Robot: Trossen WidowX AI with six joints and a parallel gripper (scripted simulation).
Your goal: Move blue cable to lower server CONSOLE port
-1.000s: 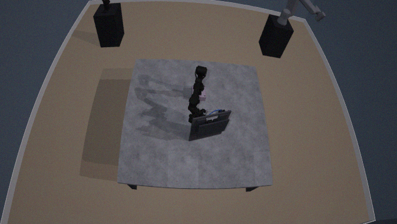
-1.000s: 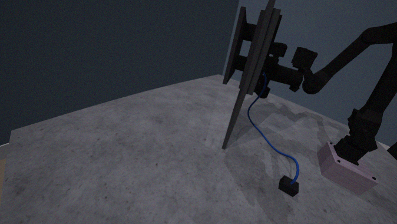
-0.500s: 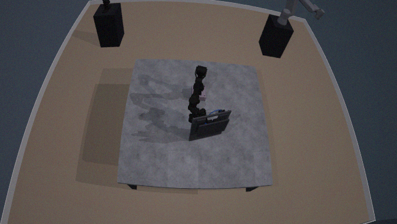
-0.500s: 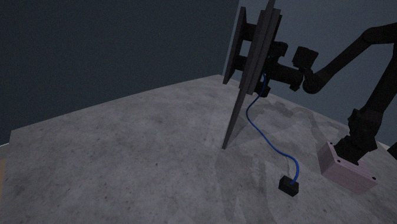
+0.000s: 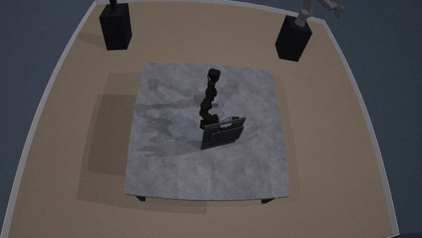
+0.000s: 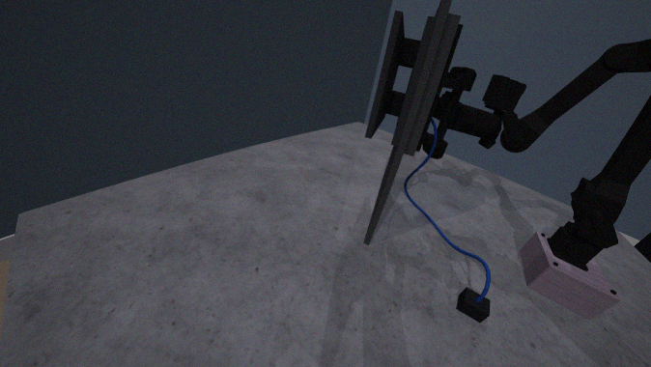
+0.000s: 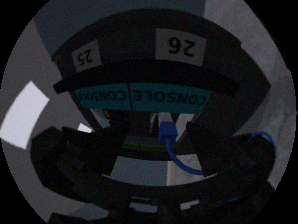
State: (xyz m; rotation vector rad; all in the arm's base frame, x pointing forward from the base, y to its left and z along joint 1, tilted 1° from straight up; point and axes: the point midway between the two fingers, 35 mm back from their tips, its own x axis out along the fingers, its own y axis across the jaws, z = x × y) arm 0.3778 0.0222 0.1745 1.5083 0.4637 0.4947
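The blue plug lies 10 mm ahead of my gripper tip and 10 mm to the left of it. Also, from my gripper tip: black block (240 mm behind, 160 mm to the left, 220 mm below).
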